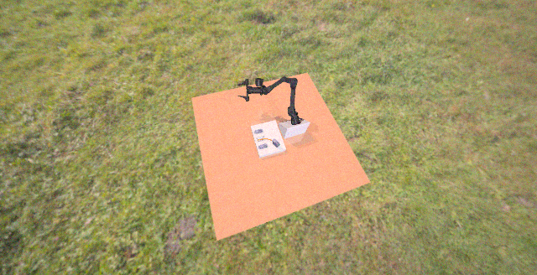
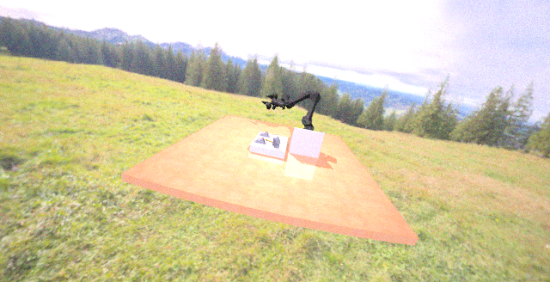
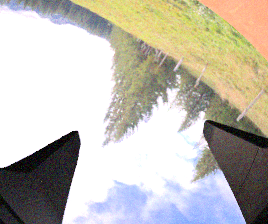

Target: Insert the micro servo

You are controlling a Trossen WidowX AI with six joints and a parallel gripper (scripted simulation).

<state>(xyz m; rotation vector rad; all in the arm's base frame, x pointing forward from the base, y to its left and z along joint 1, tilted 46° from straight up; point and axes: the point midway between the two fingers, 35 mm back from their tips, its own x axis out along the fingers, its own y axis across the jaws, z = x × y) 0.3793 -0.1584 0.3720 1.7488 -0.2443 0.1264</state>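
My gripper tip is now 200 mm past the white robot deck, 390 mm to the right of it and 270 mm above it.
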